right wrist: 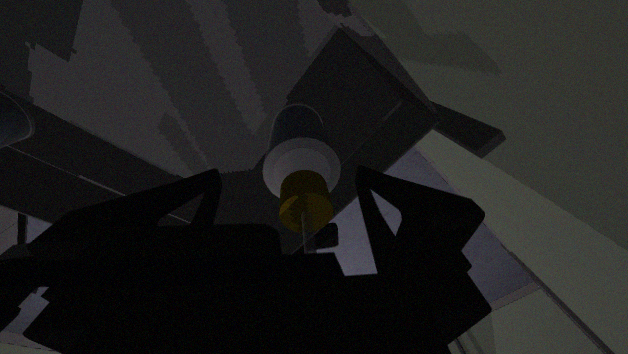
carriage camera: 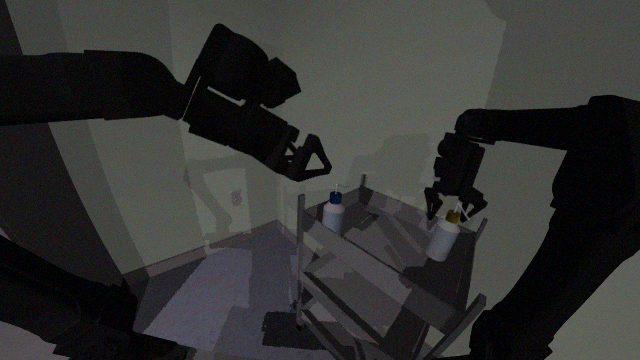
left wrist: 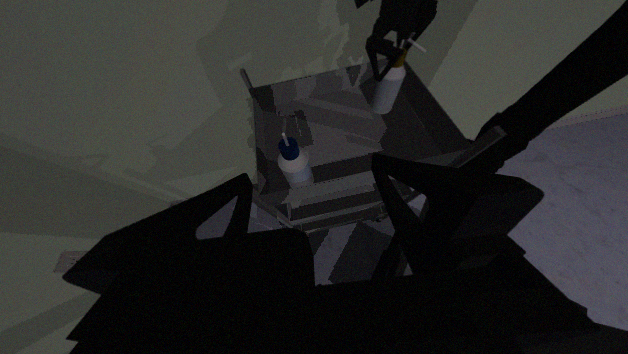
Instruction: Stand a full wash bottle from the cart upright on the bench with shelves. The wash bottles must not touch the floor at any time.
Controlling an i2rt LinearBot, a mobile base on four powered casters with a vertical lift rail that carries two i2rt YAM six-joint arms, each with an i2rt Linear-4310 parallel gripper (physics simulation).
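Seen in the pictures: left gripper, fingertip midpoint: [carriage camera: 313,163] [left wrist: 309,170]; right gripper, fingertip midpoint: [right wrist: 289,174] [carriage camera: 445,220] [left wrist: 388,67]; left arm's base at its link origin: [right wrist: 30,272].
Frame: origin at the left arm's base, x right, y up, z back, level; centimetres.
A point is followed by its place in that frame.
Observation:
A white wash bottle with a yellow cap [carriage camera: 443,241] {x 66.3, y 13.1, z -25.0 cm} [left wrist: 389,91] {x 65.4, y 13.6, z -26.0 cm} [right wrist: 301,160] {x 68.2, y 17.8, z -29.3 cm} stands upright on the top tray of the grey cart [carriage camera: 357,247] {x 41.9, y 13.1, z -22.3 cm} [left wrist: 332,190] {x 38.0, y 7.6, z -26.0 cm}. A second white bottle with a blue cap [carriage camera: 333,216] {x 36.6, y 15.4, z -31.0 cm} [left wrist: 296,167] {x 35.4, y 17.1, z -32.0 cm} stands upright near the tray's left corner in the carriage view. My right gripper [carriage camera: 450,218] {x 67.3, y 17.6, z -28.2 cm} [right wrist: 289,174] {x 67.3, y 17.6, z -28.2 cm} is open, pointing down at the yellow cap, with its fingers on either side of the cap and spout. My left gripper [left wrist: 309,170] {x 30.5, y 31.7, z -23.8 cm} is open and empty, above and to the left of the cart in the carriage view. The bench with shelves does not show.
The cart has raised tray rims, corner posts [carriage camera: 300,250] {x 27.6, y -3.0, z -36.5 cm} and lower shelves. Pale walls [carriage camera: 400,75] {x 58.3, y 57.4, z -58.2 cm} stand behind and beside it. The floor [carriage camera: 200,295] {x -32.4, y -59.9, z -47.4 cm} shows at the lower left of the carriage view, with a dark shadow beside the cart.

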